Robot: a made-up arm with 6 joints.
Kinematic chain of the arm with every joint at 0, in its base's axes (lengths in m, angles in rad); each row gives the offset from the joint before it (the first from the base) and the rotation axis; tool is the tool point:
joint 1: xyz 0 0 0.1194 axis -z
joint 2: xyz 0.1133 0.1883 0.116 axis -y
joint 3: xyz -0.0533 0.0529 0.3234 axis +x
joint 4: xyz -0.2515 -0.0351 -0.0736 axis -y
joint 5: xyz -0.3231 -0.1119 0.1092 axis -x
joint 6: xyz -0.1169 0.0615 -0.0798 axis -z
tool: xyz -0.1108 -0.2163 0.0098
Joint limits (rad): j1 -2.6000..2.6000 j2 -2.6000..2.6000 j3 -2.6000..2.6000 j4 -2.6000..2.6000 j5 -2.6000..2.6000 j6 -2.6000..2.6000
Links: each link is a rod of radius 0.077 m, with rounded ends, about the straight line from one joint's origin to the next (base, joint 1, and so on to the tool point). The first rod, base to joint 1, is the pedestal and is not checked.
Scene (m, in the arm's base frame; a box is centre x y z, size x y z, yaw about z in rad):
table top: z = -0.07
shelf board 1: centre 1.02 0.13 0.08 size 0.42 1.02 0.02 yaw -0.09
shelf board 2: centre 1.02 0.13 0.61 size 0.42 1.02 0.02 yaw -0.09
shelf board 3: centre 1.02 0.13 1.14 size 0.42 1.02 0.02 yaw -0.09
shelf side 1: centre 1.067 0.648 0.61 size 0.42 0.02 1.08 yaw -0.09
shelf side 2: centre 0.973 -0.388 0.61 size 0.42 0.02 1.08 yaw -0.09
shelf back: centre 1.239 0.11 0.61 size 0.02 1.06 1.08 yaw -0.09
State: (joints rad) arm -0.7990 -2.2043 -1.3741 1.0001 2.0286 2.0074
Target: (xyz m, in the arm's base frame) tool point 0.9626 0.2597 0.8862
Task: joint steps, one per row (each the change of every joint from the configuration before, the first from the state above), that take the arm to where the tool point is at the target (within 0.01 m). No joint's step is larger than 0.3 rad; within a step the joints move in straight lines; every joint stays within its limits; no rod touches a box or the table.
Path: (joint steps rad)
1: -0.1953 0.0005 0.1454 0.0991 -0.1134 0.1001
2: -0.1954 0.0005 0.1455 0.0992 -0.1134 0.1001
3: 0.0886 0.2872 -0.0660 -0.2257 0.0900 -0.1092
4: 0.0886 0.2871 -0.0660 -0.2256 0.0900 -0.1093
5: 0.2978 -0.0797 -0.2374 -0.0683 0.1579 -0.1208
6: 0.2978 -0.0798 -0.2374 -0.0683 0.1580 -0.1209

